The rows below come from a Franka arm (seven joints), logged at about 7 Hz.
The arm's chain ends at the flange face. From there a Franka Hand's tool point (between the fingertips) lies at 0.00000 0.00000 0.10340 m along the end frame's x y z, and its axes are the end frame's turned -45 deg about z.
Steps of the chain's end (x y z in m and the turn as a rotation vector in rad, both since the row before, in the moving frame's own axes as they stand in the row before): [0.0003, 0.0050, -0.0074, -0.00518, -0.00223, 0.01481]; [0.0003, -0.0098, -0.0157, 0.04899, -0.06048, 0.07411]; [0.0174, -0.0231, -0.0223, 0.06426, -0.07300, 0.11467]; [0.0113, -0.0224, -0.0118, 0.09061, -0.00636, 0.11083]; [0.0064, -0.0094, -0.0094, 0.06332, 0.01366, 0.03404]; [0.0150, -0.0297, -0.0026, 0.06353, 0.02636, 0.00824]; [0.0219, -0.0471, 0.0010, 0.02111, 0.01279, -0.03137]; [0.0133, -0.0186, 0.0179, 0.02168, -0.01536, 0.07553]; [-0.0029, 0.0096, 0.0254, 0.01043, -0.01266, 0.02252]
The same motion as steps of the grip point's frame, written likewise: [-0.0039, 0.0040, -0.0074, -0.00209, -0.00524, 0.01481]; [0.0066, -0.0147, -0.0160, 0.07741, -0.00812, 0.07411]; [0.0286, -0.0141, -0.0228, 0.09706, -0.00618, 0.11467]; [0.0304, -0.0146, -0.0122, 0.06857, 0.05957, 0.11083]; [0.0169, -0.0057, -0.0096, 0.03511, 0.05443, 0.03404]; [0.0382, -0.0131, -0.0028, 0.02628, 0.06356, 0.00824]; [0.0513, -0.0185, 0.0010, 0.00588, 0.02397, -0.03137]; [0.0231, -0.0064, 0.0179, 0.02619, 0.00447, 0.07553]; [-0.0090, 0.0030, 0.0254, 0.01633, -0.00158, 0.02252]
